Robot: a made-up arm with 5 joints. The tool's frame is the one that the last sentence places.
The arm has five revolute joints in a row. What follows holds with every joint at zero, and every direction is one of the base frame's.
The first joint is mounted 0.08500 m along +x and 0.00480 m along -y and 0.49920 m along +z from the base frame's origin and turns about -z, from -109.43 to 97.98 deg.
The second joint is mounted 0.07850 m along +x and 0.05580 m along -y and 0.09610 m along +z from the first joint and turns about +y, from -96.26 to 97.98 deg.
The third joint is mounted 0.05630 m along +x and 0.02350 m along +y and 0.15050 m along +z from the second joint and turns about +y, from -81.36 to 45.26 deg.
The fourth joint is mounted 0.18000 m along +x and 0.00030 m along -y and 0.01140 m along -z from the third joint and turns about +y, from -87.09 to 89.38 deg.
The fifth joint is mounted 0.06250 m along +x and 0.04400 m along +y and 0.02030 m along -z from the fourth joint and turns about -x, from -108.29 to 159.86 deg.
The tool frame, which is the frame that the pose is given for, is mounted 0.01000 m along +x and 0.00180 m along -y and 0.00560 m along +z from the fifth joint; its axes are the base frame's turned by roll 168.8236, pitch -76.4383 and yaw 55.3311 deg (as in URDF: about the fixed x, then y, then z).
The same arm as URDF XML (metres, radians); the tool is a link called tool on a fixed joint. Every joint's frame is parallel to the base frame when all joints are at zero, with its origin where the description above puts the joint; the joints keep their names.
<robot name="arm">
<joint name="tool_joint" type="fixed"><parent link="link5"/><child link="tool"/><origin xyz="0.0100 -0.0018 0.0056" rpy="2.9465 -1.3341 0.9657"/></joint>
<joint name="joint 5" type="revolute"><parent link="link4"/><child link="link5"/><origin xyz="0.0625 0.0440 -0.0203" rpy="0.0000 0.0000 0.0000"/><axis xyz="-1 0 0"/><limit lower="-1.8900" upper="2.7901"/></joint>
<joint name="joint 4" type="revolute"><parent link="link3"/><child link="link4"/><origin xyz="0.1800 -0.0003 -0.0114" rpy="0.0000 0.0000 0.0000"/><axis xyz="0 1 0"/><limit lower="-1.5200" upper="1.5600"/></joint>
<joint name="joint 3" type="revolute"><parent link="link2"/><child link="link3"/><origin xyz="0.0563 0.0235 0.1505" rpy="0.0000 0.0000 0.0000"/><axis xyz="0 1 0"/><limit lower="-1.4200" upper="0.7899"/></joint>
<joint name="joint 2" type="revolute"><parent link="link1"/><child link="link2"/><origin xyz="0.0785 -0.0558 0.0961" rpy="0.0000 0.0000 0.0000"/><axis xyz="0 1 0"/><limit lower="-1.6801" upper="1.7101"/></joint>
<joint name="joint 1" type="revolute"><parent link="base_link"/><child link="link1"/><origin xyz="0.0850 -0.0048 0.4992" rpy="0.0000 0.0000 0.0000"/><axis xyz="0 0 -1"/><limit lower="-1.9099" upper="1.7101"/></joint>
<link name="base_link"/>
<link name="link1"/>
<link name="link2"/>
<link name="link3"/>
<link name="link4"/>
<link name="link5"/>
<link name="tool"/>
</robot>

